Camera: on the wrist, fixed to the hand. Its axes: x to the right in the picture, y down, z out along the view.
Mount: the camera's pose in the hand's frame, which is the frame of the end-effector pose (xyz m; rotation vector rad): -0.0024 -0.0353 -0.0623 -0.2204 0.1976 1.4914
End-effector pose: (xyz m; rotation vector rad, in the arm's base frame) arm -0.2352 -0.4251 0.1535 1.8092 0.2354 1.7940
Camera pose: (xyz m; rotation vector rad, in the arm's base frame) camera -0.2858 -0.3805 0.1293 -1.2999 1.2260 -2.1134
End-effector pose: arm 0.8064 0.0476 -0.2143 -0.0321 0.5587 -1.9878
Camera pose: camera 0.7616 0.0857 -0.2553 0.3511 0.6311 -0.4755
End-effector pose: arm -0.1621 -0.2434 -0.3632 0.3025 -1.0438 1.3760
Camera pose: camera -0.1037 -0.2084 -0.3855 -0.9730 -1.2466 2.4559
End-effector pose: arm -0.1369 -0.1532 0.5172 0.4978 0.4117 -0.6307
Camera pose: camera -0.1746 -0.1423 0.4573 0.5159 0.1941 0.8986
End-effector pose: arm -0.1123 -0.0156 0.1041 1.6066 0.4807 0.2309
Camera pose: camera -0.1469 0.0404 0.0759 1.4342 -0.6813 1.4916
